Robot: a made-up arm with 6 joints.
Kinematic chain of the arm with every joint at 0, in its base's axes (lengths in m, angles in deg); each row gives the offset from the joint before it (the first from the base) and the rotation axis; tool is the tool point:
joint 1: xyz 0 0 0.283 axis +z
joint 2: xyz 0 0 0 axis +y
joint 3: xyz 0 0 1.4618 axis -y
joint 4: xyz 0 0 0 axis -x
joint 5: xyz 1.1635 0 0 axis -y
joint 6: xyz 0 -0.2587 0 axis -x
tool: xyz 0 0 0
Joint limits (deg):
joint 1: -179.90..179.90
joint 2: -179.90..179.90
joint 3: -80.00..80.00
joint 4: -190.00..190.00
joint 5: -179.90..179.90
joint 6: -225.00..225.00
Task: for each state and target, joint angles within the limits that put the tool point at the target. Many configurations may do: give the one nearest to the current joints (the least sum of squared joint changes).
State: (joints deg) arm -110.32 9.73 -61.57 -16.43 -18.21 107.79
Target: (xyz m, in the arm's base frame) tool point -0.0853 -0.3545 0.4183
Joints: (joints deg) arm -75.55 35.36 -71.54 -48.61 -18.21 107.79
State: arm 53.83 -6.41 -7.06 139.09 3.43 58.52
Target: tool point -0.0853 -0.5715 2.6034
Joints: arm 94.32 -36.48 27.65 119.67 3.43 58.52
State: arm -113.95 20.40 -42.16 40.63 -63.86 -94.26
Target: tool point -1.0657 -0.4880 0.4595
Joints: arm -145.11 29.75 -46.31 36.00 -63.86 -94.26
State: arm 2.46 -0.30 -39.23 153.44 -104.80 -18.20
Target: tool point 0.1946 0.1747 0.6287
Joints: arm -35.04 -18.46 -79.62 190.00 -104.80 -18.20
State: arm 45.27 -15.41 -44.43 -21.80 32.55 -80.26
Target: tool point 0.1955 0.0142 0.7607
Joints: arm 56.92 -32.98 -62.23 -52.90 32.55 -80.26
